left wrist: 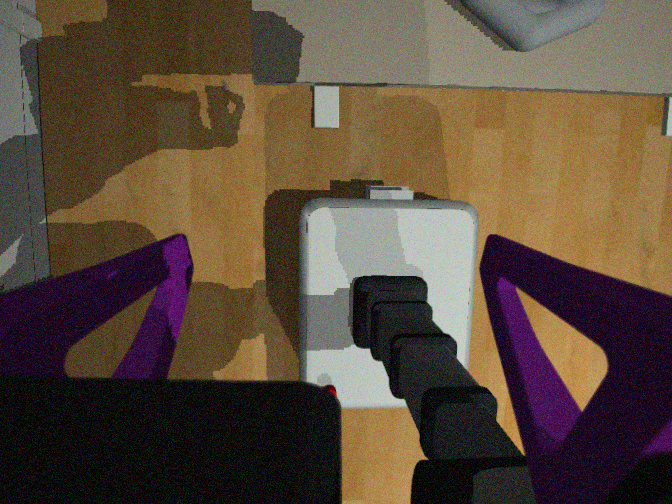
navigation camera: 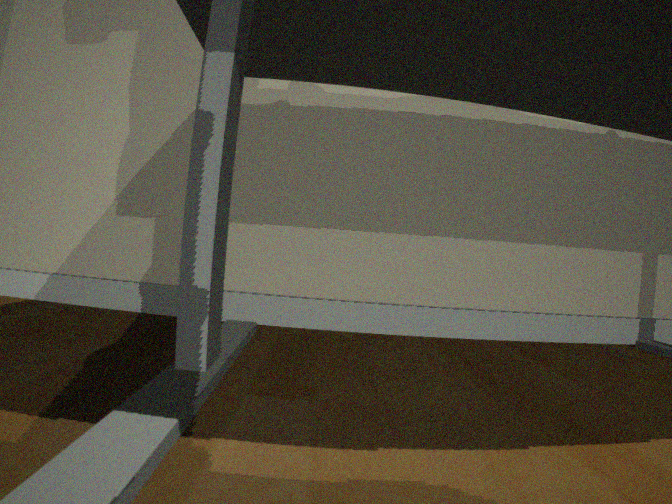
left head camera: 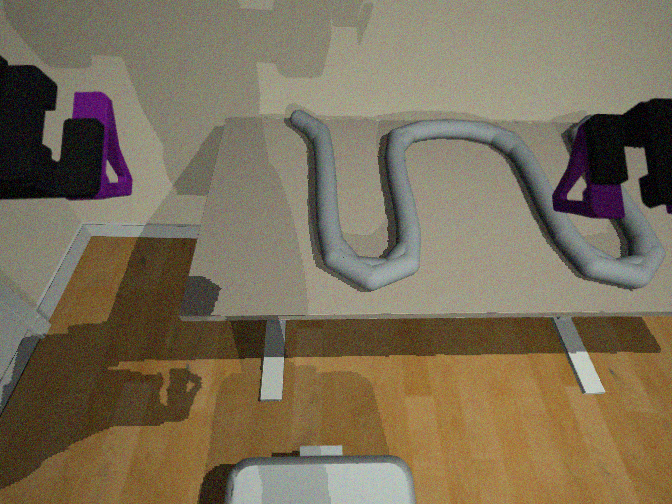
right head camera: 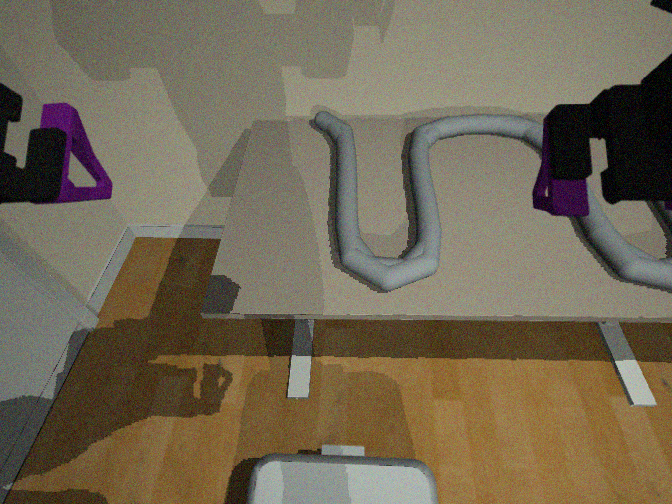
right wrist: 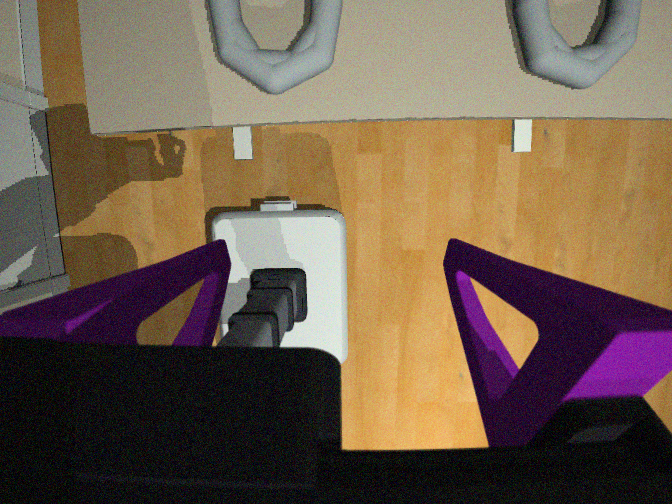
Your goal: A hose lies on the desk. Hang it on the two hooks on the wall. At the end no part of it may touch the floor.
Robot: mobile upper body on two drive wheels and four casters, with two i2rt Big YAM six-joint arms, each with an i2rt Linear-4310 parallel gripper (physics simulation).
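A grey hose (left head camera: 404,200) lies in wavy loops on the beige desk (left head camera: 434,227); it also shows in the right head view (right head camera: 428,206). Its near bends show in the right wrist view (right wrist: 274,54) and one in the left wrist view (left wrist: 529,24). My left gripper (left head camera: 103,146) is open and empty, raised in the air left of the desk. My right gripper (left head camera: 588,181) is open and empty, raised above the hose's right loop. The fingers stand wide in the left wrist view (left wrist: 333,303) and the right wrist view (right wrist: 336,303). No wall hooks are in view.
The desk stands against a beige wall on grey legs (left head camera: 273,358) over a wooden floor. My white base (left head camera: 320,480) is on the floor in front of the desk. A side wall with a grey skirting (left head camera: 59,271) runs along the left. The navigation view shows a desk leg (navigation camera: 206,217) close ahead.
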